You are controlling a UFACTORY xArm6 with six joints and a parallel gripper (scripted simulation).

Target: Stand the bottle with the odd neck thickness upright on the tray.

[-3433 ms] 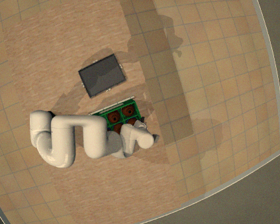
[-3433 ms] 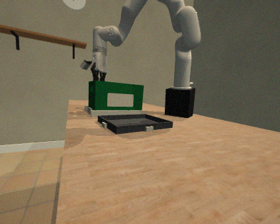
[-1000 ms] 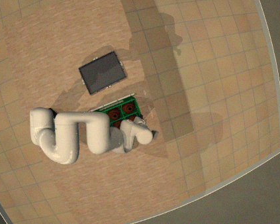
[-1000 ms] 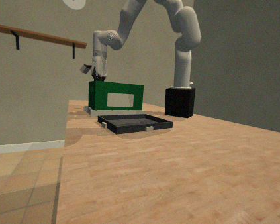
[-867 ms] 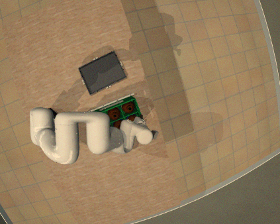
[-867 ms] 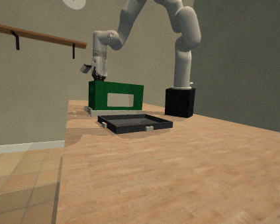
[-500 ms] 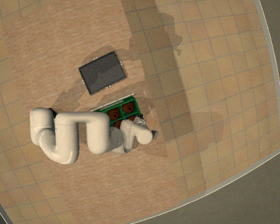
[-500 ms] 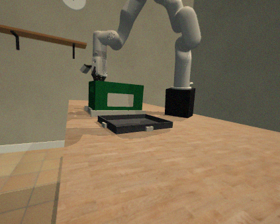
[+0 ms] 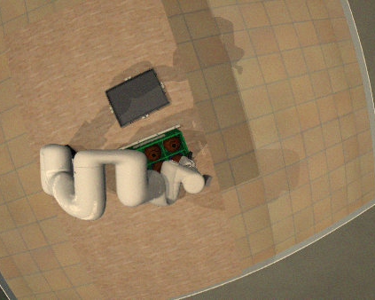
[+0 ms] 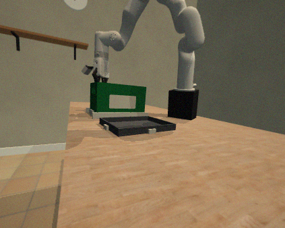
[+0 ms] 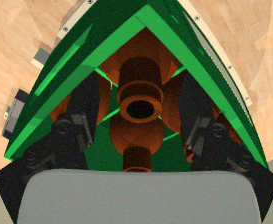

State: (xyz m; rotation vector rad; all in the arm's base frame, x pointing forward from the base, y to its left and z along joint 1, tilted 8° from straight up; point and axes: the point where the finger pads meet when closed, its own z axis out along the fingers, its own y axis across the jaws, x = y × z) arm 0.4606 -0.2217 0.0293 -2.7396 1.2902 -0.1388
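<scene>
Now: hand 80 mm past the green crate, 50 mm to the right of it and 70 mm above it. The rest, counted from my hand: brown bottle 80 mm behind, 90 mm to the left, 70 mm below; then tray 40 mm behind, 340 mm to the left, 150 mm below.
</scene>
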